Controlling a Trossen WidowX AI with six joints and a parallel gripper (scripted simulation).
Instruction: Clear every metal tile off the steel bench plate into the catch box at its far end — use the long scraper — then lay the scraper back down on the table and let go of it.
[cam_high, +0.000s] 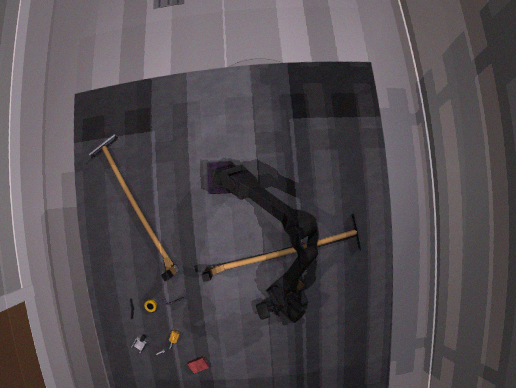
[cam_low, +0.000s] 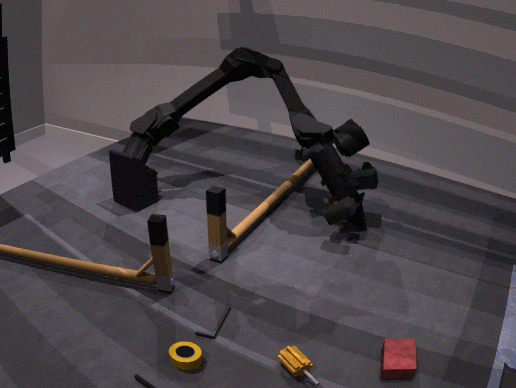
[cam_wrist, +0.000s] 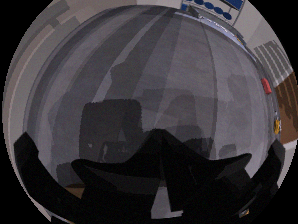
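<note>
My gripper tip is 80 mm past the wooden block, 50 mm to the right of it and 10 mm below it. From my gripper tip the other things lie so: yellow-handled tool: 60 mm ahead, 470 mm to the right, 10 mm above; then long wooden-handled scraper: 240 mm behind, 30 mm to the left, 60 mm above; then red block: 200 mm ahead, 390 mm to the right, 10 mm above.
</note>
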